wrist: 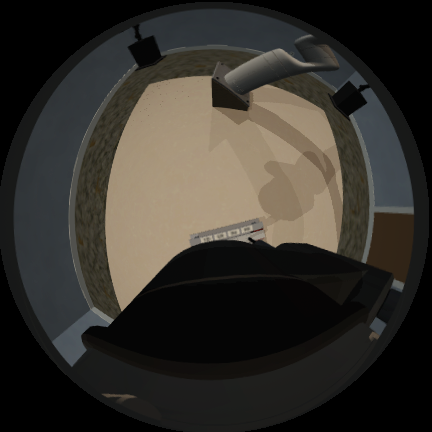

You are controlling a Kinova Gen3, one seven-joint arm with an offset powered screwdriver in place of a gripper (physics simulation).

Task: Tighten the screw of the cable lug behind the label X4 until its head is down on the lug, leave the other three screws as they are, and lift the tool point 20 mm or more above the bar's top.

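Places are measured from the arm's base along level axes (x back, y right, z up), in millimetres.
Where they show: hand, tool point: [249,238]; arm's base, link origin: [234,84].
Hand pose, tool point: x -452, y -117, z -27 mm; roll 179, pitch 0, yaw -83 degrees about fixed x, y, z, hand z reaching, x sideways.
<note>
Things, the pixels of their top centre, and the offset from my tool point. "pt": a spot on its surface instead. Level surfaces: height alone.
- grey terminal bar, surface spot: [259,227] pt dx +29, dy -21, dz -7 mm
- screwdriver tool, top centre: [258,245] dx +1, dy +0, dz +64 mm
- tan table top, surface height: dz -49 mm
A grey terminal bar [259,227] lies on the table at the lower middle of the wrist view, with a row of several white labels [233,233]. The lettering is upside down and too small to read surely, so I cannot tell which label is X4. My screwdriver tool [253,241] shows as a thin dark tip over the near side of the bar, by its right end. Its height above the bar and any contact with a screw cannot be told. It has no fingers to judge as open or shut. The screws and cable lugs are mostly hidden behind the black tool body.
The tan table top [160,165] stretches beyond the bar. A grey arm [260,70] on a dark wedge-shaped base [223,95] stands at the far edge. Arm shadows fall on the right of the table. Two black box-shaped fixtures [145,51] [349,99] stand beyond the table.
</note>
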